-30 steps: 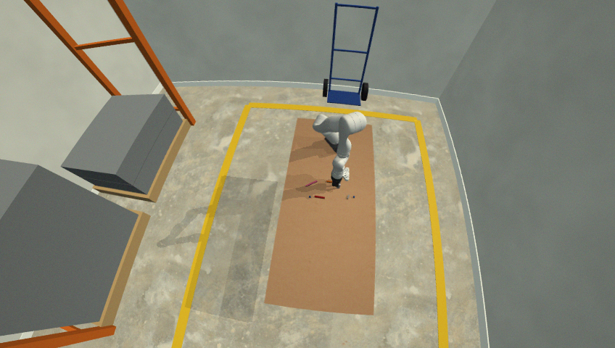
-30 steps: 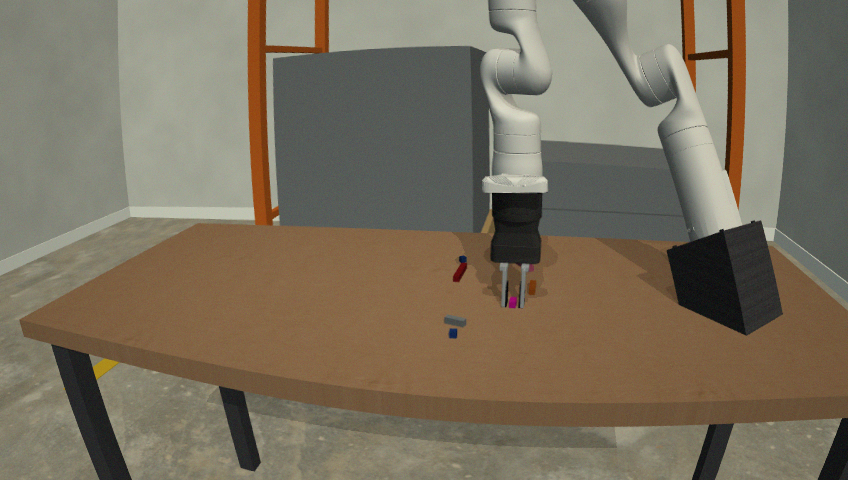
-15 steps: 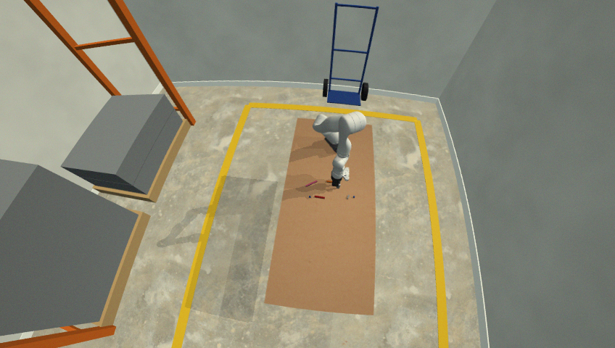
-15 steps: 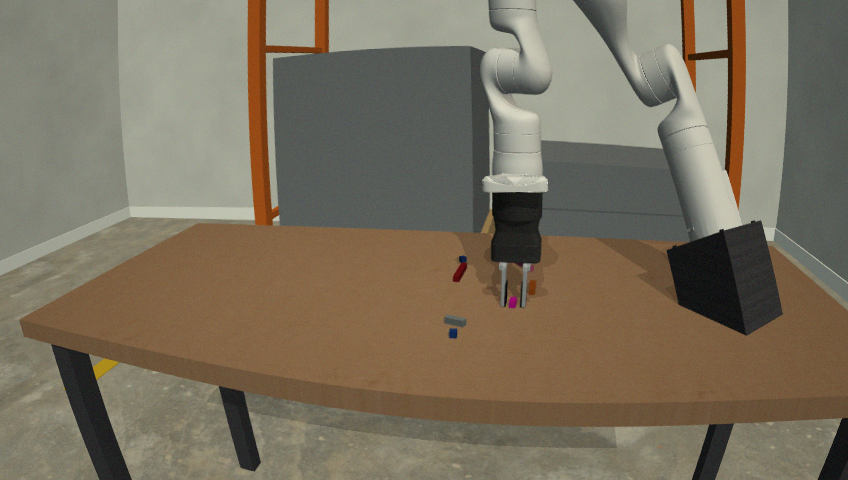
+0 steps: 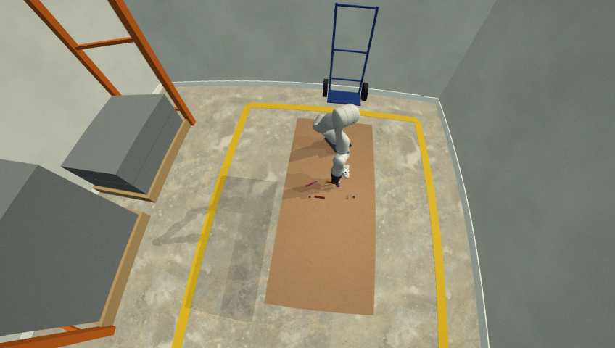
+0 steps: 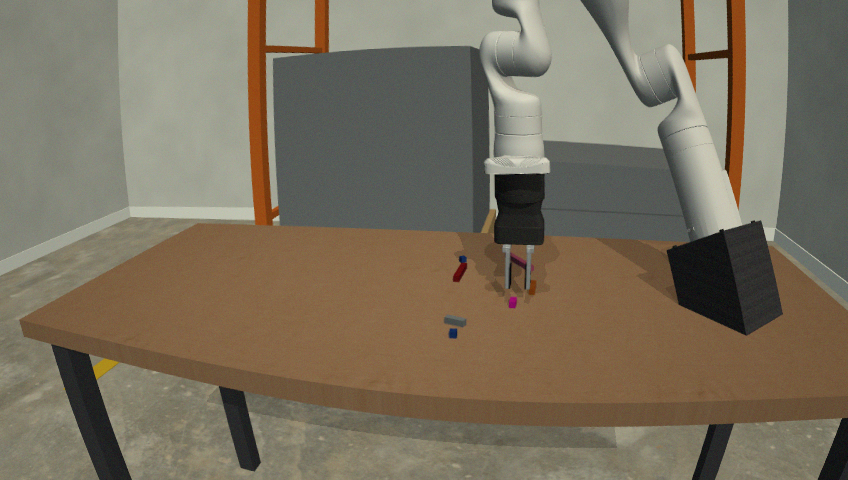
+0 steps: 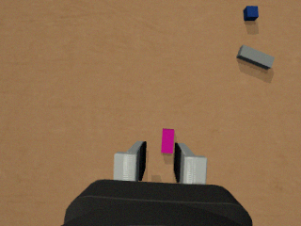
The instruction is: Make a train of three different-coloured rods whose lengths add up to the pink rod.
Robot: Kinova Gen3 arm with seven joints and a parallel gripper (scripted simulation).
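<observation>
My gripper is now 40 mm above the magenta rod, 10 mm to the right of it and 10 mm short of it. Also, from my hand: red rod (120 mm to the right, 100 mm ahead, 40 mm below); then grey rod (90 mm ahead, 80 mm to the left, 40 mm below); then orange rod (60 mm to the right, 40 mm below, 30 mm behind).
</observation>
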